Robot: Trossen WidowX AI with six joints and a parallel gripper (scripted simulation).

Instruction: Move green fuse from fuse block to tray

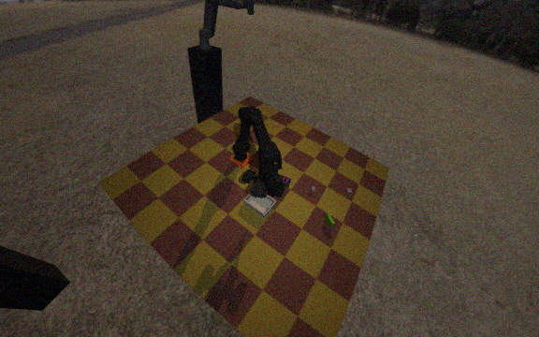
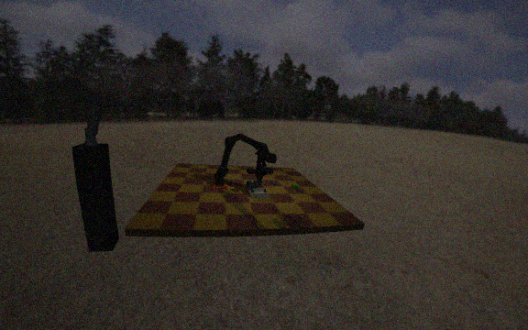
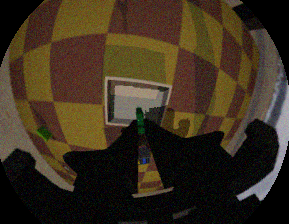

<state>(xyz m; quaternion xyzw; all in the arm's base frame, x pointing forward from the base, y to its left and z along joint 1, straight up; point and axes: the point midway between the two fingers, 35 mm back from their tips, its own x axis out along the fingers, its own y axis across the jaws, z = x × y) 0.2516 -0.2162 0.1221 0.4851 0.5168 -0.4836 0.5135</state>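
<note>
Right now the green fuse is 10 mm below my gripper tip. Also, from my gripper tip: white tray (90 mm below).
</note>
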